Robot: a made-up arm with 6 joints. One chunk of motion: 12 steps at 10 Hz.
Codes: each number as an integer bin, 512 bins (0 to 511) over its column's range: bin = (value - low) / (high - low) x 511, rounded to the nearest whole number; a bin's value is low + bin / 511 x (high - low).
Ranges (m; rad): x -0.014..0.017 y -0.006..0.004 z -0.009..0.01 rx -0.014..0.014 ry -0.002..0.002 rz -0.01..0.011
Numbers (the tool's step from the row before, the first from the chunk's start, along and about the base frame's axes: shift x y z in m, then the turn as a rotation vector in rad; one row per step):
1: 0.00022 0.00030 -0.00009 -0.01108 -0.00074 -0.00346
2: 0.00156 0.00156 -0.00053 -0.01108 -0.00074 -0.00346
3: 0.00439 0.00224 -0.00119 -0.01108 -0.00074 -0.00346
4: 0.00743 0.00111 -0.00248 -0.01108 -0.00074 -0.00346
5: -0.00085 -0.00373 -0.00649 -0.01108 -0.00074 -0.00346
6: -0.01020 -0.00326 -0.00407 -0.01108 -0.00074 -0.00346
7: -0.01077 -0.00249 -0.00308 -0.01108 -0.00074 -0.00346
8: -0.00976 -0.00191 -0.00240 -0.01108 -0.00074 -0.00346
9: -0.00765 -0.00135 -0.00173 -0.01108 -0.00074 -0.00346
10: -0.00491 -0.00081 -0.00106 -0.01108 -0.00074 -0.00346
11: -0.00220 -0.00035 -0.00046 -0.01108 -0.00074 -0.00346
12: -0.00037 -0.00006 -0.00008 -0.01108 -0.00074 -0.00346
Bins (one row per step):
1: 234 322 240 53 161 159
2: 256 386 228 53 161 159
3: 303 421 210 53 161 159
4: 353 363 175 53 161 159
5: 217 116 68 53 161 159
6: 63 140 133 53 161 159
7: 53 179 159 53 161 159
8: 70 209 178 53 161 159
9: 105 238 196 53 161 159
10: 150 265 214 53 161 159
11: 195 289 230 53 161 159
12: 225 304 240 53 161 159

